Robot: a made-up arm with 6 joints.
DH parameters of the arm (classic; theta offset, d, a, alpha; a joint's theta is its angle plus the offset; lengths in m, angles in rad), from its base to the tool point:
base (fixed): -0.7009 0 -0.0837 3.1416
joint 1: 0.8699 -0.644 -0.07 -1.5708
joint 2: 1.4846 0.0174 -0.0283 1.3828
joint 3: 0 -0.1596 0.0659 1.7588
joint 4: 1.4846 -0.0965 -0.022 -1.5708
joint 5: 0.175 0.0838 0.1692 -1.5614
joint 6: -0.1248 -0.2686 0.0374 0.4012
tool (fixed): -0.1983 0.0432 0 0
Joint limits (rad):
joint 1: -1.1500..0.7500
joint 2: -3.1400..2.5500
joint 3: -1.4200..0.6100
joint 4: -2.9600..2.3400
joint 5: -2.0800..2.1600
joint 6: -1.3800..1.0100
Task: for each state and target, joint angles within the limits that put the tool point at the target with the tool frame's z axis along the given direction. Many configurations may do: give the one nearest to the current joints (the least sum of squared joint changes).
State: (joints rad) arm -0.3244 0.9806 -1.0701 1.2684 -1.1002 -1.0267
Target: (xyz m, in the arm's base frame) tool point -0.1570 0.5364 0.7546 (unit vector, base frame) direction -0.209 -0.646 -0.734
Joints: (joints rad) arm -0.4203 0.5510 -0.3298 1.4394 -1.9944 -1.3800
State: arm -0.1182 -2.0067 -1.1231 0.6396 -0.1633 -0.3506
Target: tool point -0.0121 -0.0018 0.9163 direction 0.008 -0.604 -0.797
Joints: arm -0.7461 -2.7073 -1.2105 1.0305 -0.4051 -0.7649
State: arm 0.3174 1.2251 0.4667 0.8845 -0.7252 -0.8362
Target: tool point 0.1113 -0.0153 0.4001 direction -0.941 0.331 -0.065
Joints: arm 0.3645 1.5245 -0.2472 0.8919 -0.6790 -0.8433
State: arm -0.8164 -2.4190 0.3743 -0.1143 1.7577 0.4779
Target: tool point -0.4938 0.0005 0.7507 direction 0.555 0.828 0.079
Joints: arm -0.8768 -1.7078 0.6100 -0.7503 2.1567 -0.3208
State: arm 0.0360 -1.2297 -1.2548 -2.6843 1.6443 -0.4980
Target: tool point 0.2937 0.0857 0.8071 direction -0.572 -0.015 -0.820
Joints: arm -0.6340 -1.7141 -1.4200 -2.4661 0.9875 -0.7354
